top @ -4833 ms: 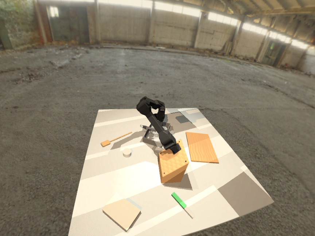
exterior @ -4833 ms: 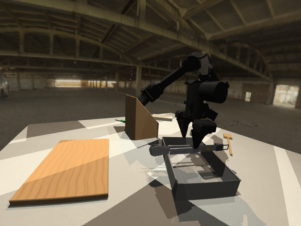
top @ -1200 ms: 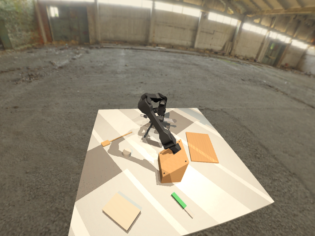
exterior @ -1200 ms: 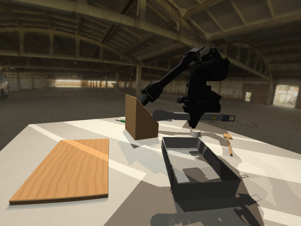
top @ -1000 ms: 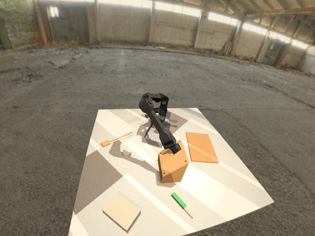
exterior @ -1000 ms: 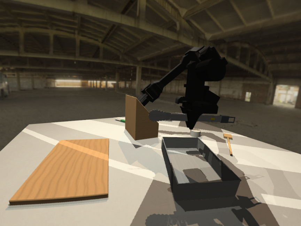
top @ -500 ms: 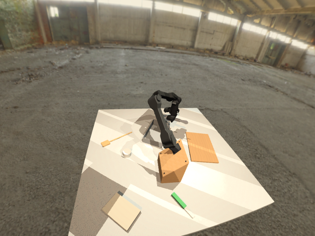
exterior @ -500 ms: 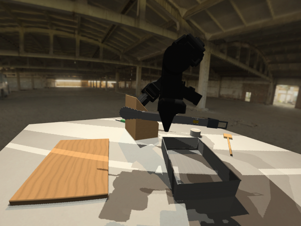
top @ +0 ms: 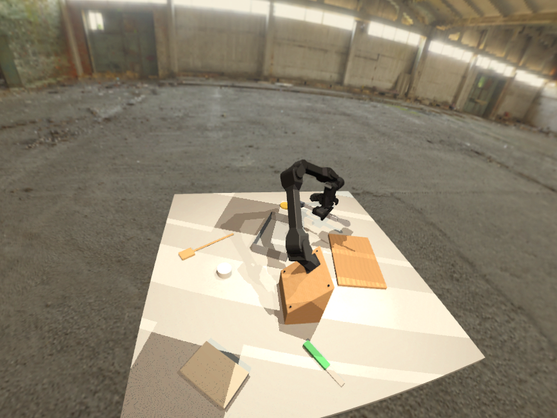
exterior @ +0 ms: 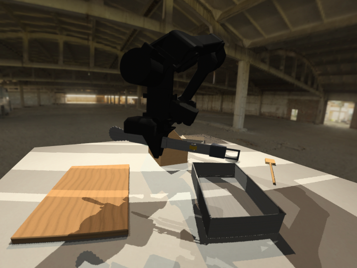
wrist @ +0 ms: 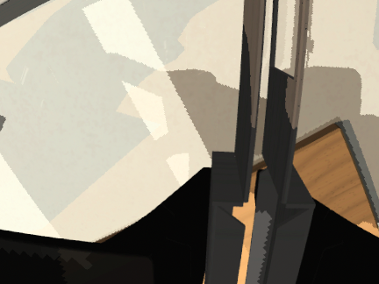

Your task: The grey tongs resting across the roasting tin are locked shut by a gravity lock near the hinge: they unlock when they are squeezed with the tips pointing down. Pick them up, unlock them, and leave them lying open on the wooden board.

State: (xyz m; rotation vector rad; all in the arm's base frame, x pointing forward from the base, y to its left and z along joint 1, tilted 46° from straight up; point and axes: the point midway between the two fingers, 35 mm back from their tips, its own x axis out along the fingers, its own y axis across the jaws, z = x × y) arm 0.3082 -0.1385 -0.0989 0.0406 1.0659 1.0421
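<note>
The wooden board is 16 cm to the right of my gripper tip, 15 cm below it and 15 cm behind it. Also, from my gripper tip: roasting tin 21 cm to the left, 13 cm below, 5 cm ahead; yellow lock piece 6 cm to the left, 6 cm ahead, 4 cm above; white puck 50 cm to the left, 17 cm behind, 14 cm below.
</note>
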